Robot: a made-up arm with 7 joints. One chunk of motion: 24 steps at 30 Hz.
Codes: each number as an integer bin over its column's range. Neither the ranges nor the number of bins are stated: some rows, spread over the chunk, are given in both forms.
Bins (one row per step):
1: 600 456 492 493 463 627 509
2: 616 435 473 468 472 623 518
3: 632 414 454 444 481 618 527
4: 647 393 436 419 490 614 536
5: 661 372 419 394 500 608 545
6: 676 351 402 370 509 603 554
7: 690 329 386 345 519 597 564
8: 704 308 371 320 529 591 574
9: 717 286 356 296 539 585 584
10: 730 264 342 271 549 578 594
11: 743 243 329 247 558 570 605
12: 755 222 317 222 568 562 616
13: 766 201 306 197 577 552 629
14: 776 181 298 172 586 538 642
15: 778 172 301 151 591 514 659
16: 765 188 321 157 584 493 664
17: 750 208 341 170 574 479 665
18: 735 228 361 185 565 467 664
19: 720 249 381 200 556 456 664
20: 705 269 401 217 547 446 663
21: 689 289 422 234 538 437 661
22: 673 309 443 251 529 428 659
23: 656 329 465 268 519 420 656
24: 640 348 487 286 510 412 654
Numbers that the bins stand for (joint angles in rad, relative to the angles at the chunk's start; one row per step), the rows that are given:
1: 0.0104 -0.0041 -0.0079 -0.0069 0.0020 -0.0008 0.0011
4: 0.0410 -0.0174 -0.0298 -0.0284 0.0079 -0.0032 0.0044
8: 0.0781 -0.0353 -0.0552 -0.0571 0.0165 -0.0076 0.0089
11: 0.1034 -0.0489 -0.0716 -0.0783 0.0229 -0.0116 0.0127
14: 0.1249 -0.0620 -0.0837 -0.1001 0.0290 -0.0177 0.0171
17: 0.1080 -0.0563 -0.0669 -0.1007 0.0264 -0.0289 0.0199
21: 0.0683 -0.0392 -0.0353 -0.0821 0.0185 -0.0369 0.0194
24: 0.0364 -0.0268 -0.0099 -0.0670 0.0123 -0.0416 0.0186
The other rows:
2: 0.0208 -0.0086 -0.0153 -0.0141 0.0039 -0.0015 0.0022
3: 0.0312 -0.0130 -0.0228 -0.0211 0.0059 -0.0025 0.0033
5: 0.0501 -0.0218 -0.0364 -0.0356 0.0101 -0.0044 0.0055
6: 0.0598 -0.0262 -0.0431 -0.0426 0.0121 -0.0053 0.0065
7: 0.0689 -0.0308 -0.0493 -0.0498 0.0143 -0.0065 0.0077
9: 0.0865 -0.0399 -0.0610 -0.0641 0.0187 -0.0087 0.0102
10: 0.0950 -0.0445 -0.0665 -0.0713 0.0209 -0.0101 0.0114
12: 0.1112 -0.0533 -0.0762 -0.0856 0.0251 -0.0131 0.0140
13: 0.1184 -0.0577 -0.0805 -0.0928 0.0271 -0.0150 0.0156
15: 0.1262 -0.0638 -0.0825 -0.1062 0.0302 -0.0222 0.0192
16: 0.1177 -0.0605 -0.0747 -0.1044 0.0286 -0.0262 0.0198
18: 0.0982 -0.0521 -0.0591 -0.0963 0.0244 -0.0312 0.0198
19: 0.0885 -0.0477 -0.0513 -0.0919 0.0224 -0.0333 0.0198
20: 0.0787 -0.0435 -0.0435 -0.0870 0.0205 -0.0352 0.0196
22: 0.0579 -0.0350 -0.0271 -0.0771 0.0165 -0.0386 0.0192
23: 0.0468 -0.0308 -0.0185 -0.0722 0.0143 -0.0401 0.0188

